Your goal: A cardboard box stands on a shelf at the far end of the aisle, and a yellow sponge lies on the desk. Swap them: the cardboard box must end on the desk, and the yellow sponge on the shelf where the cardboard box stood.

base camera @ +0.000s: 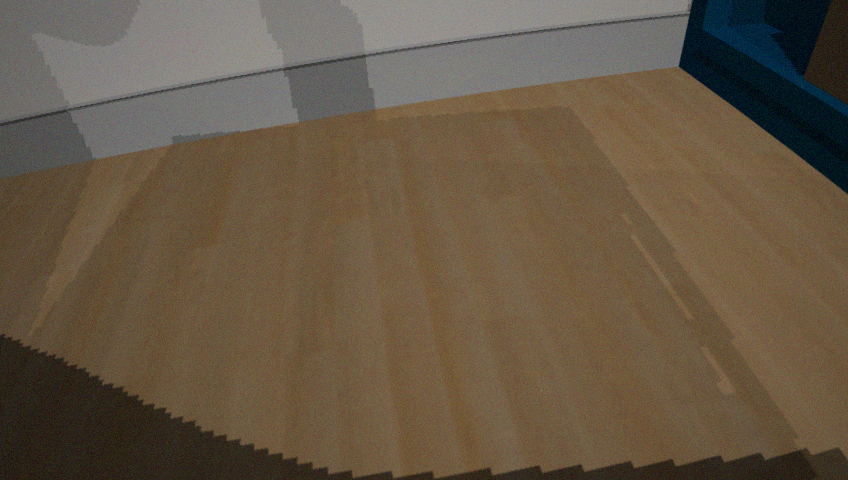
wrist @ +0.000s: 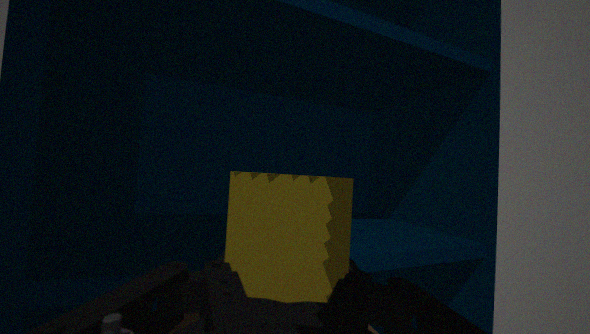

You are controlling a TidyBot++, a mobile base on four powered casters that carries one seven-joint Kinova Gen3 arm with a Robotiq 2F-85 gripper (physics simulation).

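Places are measured from the arm's base along level axes (x ahead, y left, z up), in millimetres.
Where they show: gripper, fingertip midpoint: (wrist: 288, 260).
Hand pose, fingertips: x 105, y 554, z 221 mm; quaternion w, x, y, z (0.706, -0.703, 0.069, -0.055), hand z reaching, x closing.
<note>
Things, the pixels of their top centre, and the offset from my fingertips. "pt": a spot on its surface instead. Level surfaces: height alone.
- yellow sponge, top centre: (wrist: 293, 174) dx -4, dy -20, dz +58 mm
- wooden floor, surface height: dz -618 mm
- brown object, surface spot: (base camera: 833, 59) pt dx +550, dy -999, dz -503 mm
The yellow sponge (wrist: 280, 225) stands up between the fingers in the lower middle of the wrist view, with a strip of shadow down its right side. My gripper (wrist: 288, 260) is shut on it. Sponge and gripper are in front of the dark blue shelf unit (wrist: 420, 240), whose lit shelf surface shows behind the sponge to the right. I cannot tell whether the sponge touches the shelf. The cardboard box cannot be made out in the wrist view, and the desk does not show in either view.
In the base camera view the wooden floor (base camera: 416, 267) runs to a pale wall (base camera: 505, 23). The base of a blue shelf unit (base camera: 767, 113) stands at the right, with part of a brown object (base camera: 833, 59) in it. A pale wall (wrist: 545, 150) borders the shelf at the right of the wrist view.
</note>
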